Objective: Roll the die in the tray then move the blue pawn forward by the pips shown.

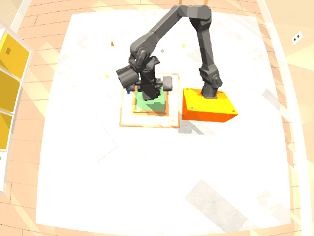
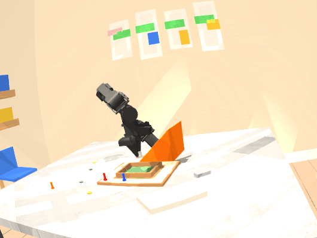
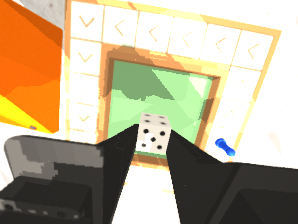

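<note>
Now: gripper tip 11 cm short of the blue pawn, 4 cm to the left of it and 6 cm above it. From my gripper tip the other things lie so: white die right at my gripper tip; green tray 1 cm to the right, 8 cm below; red pawn 11 cm ahead, 13 cm to the right, 6 cm below.
</note>
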